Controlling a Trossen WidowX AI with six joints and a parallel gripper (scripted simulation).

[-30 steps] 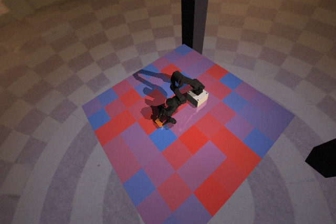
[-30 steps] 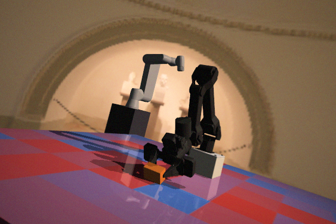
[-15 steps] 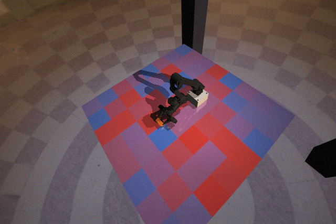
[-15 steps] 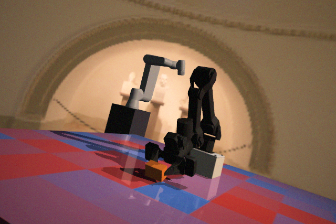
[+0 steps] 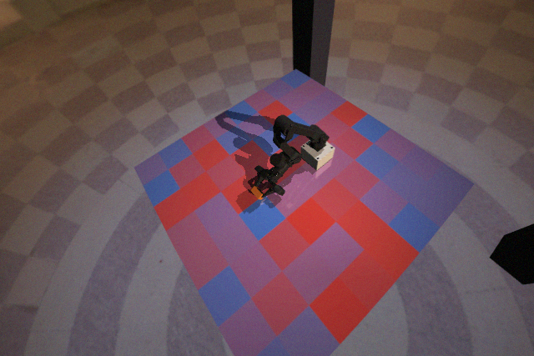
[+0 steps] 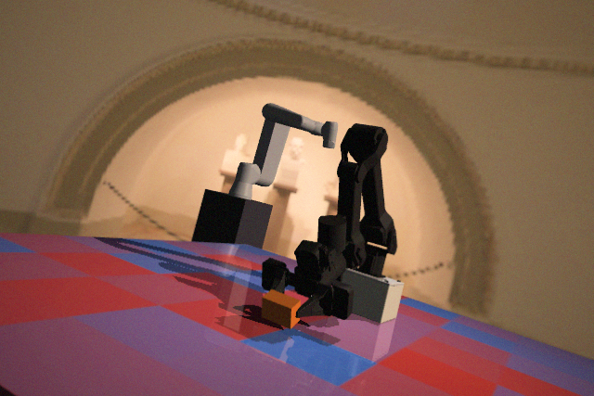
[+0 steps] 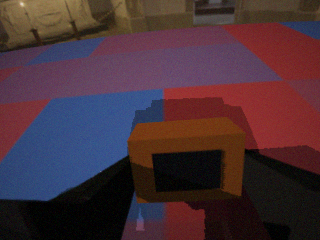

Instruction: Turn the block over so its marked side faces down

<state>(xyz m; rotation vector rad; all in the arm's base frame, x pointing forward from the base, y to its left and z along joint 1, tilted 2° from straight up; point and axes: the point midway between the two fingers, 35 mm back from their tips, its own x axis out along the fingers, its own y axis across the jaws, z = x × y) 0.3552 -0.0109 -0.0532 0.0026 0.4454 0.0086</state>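
My gripper tip is now 1 cm past the block.
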